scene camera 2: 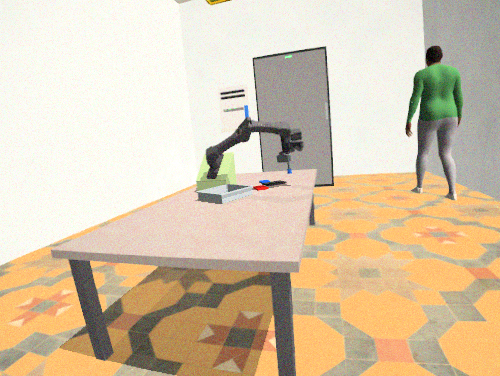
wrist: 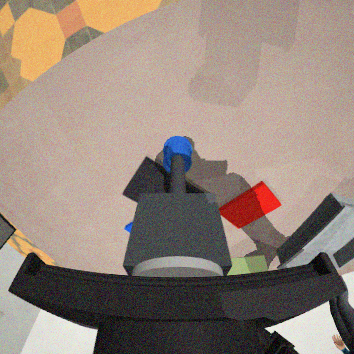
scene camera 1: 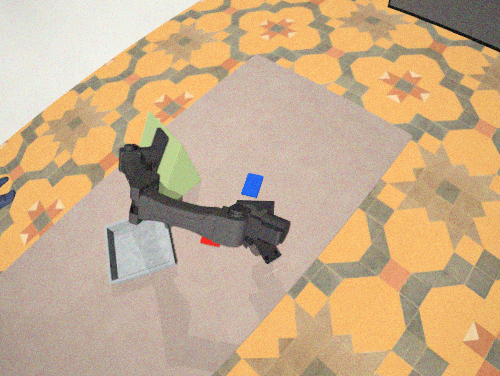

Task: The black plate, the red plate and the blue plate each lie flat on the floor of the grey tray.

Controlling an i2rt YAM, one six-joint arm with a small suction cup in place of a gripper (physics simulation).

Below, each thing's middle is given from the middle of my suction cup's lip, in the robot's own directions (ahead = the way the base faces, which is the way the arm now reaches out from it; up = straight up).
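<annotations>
Grey tray (scene camera 1: 132,251): 290 mm behind my suction cup, 340 mm to the right, 60 mm below. Red plate (wrist: 258,200): 80 mm below my suction cup, 100 mm to the right, 170 mm behind.
</annotations>
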